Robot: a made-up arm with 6 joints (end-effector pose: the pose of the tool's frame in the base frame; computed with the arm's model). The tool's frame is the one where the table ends.
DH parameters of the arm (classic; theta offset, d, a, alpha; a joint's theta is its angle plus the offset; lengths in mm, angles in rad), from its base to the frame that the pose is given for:
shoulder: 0 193 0 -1.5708
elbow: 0.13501 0 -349.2 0
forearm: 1.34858 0 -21.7 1.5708
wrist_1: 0 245.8 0 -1.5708
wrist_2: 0 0 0 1.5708
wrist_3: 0 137.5 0 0
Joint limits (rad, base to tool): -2.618..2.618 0..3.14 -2.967..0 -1.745..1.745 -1.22..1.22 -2.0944..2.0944
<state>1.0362 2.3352 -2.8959 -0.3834 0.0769 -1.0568</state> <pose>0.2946 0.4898 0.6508 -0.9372 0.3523 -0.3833</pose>
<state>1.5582 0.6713 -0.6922 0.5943 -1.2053 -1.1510</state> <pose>0.0724 0.0368 0.6042 -0.1211 0.6265 0.5332</pose>
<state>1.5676 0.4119 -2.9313 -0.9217 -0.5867 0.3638</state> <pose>-0.0627 -0.6426 0.5000 0.9981 -1.0646 0.5789</pose>
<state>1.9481 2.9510 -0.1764 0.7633 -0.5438 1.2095</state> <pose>0.0258 0.0684 -0.0128 -0.2336 2.4730 -0.6981</pose>
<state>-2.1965 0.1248 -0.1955 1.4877 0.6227 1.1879</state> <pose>0.0570 -0.0575 0.3538 1.3456 -0.7629 0.8219</pose>
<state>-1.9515 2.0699 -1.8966 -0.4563 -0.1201 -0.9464</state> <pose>-0.2128 -0.5513 0.4778 -0.5225 -2.0562 2.1615</pose>
